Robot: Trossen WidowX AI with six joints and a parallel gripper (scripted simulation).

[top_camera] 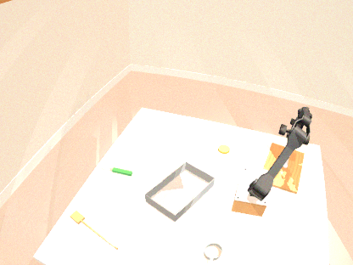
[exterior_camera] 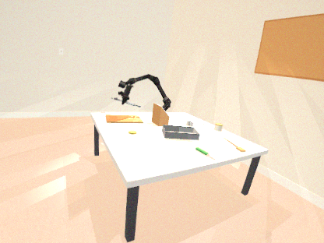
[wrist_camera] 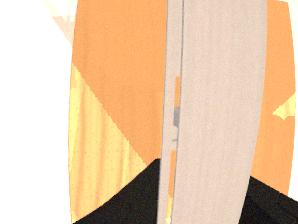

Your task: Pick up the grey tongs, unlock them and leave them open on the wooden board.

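Right now the wooden board is 30 mm to the left of my gripper tip and 150 mm below it. From my gripper tip the other things lie so: grey roasting tin 520 mm ahead, 390 mm to the left, 130 mm below; then yellow disc 380 mm ahead, 10 mm to the right, 150 mm below.
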